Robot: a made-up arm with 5 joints.
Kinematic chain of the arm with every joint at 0, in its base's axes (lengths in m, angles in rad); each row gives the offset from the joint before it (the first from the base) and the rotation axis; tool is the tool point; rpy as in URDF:
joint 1: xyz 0 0 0.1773 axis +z
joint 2: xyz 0 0 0 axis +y
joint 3: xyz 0.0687 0 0.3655 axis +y
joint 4: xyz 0.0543 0 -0.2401 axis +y
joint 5: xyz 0.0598 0 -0.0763 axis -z
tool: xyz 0 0 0 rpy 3.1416 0 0
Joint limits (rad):
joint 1: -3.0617..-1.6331
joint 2: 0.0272..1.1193
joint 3: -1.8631..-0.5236
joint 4: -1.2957..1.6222
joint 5: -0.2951..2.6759
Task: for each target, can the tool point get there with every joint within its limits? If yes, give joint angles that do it. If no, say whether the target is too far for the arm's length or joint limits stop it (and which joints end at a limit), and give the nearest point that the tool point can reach.
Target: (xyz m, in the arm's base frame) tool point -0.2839 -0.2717 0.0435
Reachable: yes | joints -2.3783 0.8370 -0.7159 -0.0058 1.2058
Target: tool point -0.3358 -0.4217 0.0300
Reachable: yes | joints -2.2433 1.0240 -1.2949 0.0573 0.0028
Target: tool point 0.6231 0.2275 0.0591
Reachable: no: joint limits stop it (at a limit: joint 1, joint 2, joint 3, joint 4) | nearest point -0.0107 -0.1718 0.0440 | short by 0.749 m
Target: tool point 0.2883 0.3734 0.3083
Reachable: no: joint limits stop it (at a limit: joint 1, joint 2, joint 3, joint 4) | nearest point -0.1970 -0.0158 0.2687 | short by 0.623 m
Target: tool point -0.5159 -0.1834 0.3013
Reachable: yes | joints -2.8000 0.6005 -1.2547 -0.4464 0.9092
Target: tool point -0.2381 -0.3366 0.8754
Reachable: no: too far | nearest point -0.1972 -0.2788 0.7418 | short by 0.151 m
